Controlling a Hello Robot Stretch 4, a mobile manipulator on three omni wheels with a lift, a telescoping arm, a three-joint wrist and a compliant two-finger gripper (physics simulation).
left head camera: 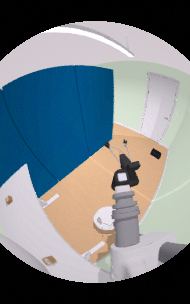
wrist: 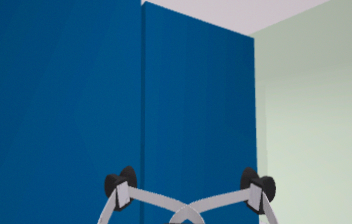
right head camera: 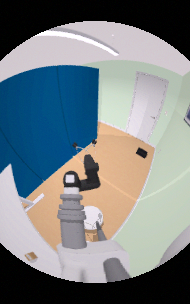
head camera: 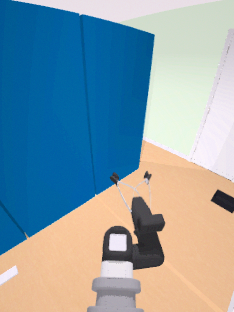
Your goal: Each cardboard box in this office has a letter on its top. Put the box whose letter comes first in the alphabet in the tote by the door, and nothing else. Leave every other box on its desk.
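Frame: origin at the robot's base, x ahead, y left, z up, level; metres.
Where they show: gripper, fingertip midpoint: (left head camera: pixel 114 140) (wrist: pixel 188 180) (right head camera: pixel 83 140) (head camera: pixel 130 173); robot's base, origin of the base link: (left head camera: pixel 106 217) (right head camera: pixel 89 216).
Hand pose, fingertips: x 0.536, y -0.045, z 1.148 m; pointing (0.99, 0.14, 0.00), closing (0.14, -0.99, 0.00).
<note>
Things, the pixels of their top centre, and the offset from my fingertips. Level surfaces: height alone.
- small cardboard box, middle of its top: (left head camera: pixel 6 198) dx -0.532, dy +1.094, dz -0.176 m
- white desk, its level: dz -0.226 m
- black tote, middle of its top: (head camera: pixel 226 198) (right head camera: pixel 142 151) (left head camera: pixel 156 151) dx +0.755, dy -1.469, dz -1.076 m
A small cardboard box (left head camera: pixel 8 199) sits on the white desk (left head camera: pixel 30 225) (right head camera: pixel 12 220) at the left of the left head view. A second cardboard box (left head camera: pixel 49 260) (right head camera: pixel 31 256) sits on the desk nearer the robot. The letters on both are too small to read. A black tote (head camera: pixel 223 200) (left head camera: pixel 155 153) (right head camera: pixel 142 152) stands on the floor near the white door (head camera: pixel 220 115) (left head camera: pixel 160 107) (right head camera: pixel 147 107). My gripper (head camera: pixel 131 177) (left head camera: pixel 116 143) (right head camera: pixel 85 144) (wrist: pixel 188 180) is open and empty, in front of the blue partition and left of the tote.
A tall blue partition (head camera: pixel 45 115) (left head camera: pixel 55 115) (right head camera: pixel 45 110) (wrist: pixel 200 110) stands on the left and fills much of the wrist view. A pale green wall (head camera: pixel 175 85) (wrist: pixel 310 125) lies beyond its right end. White desk feet (head camera: pixel 7 275) (left head camera: pixel 92 250) rest on the floor at the lower left.
</note>
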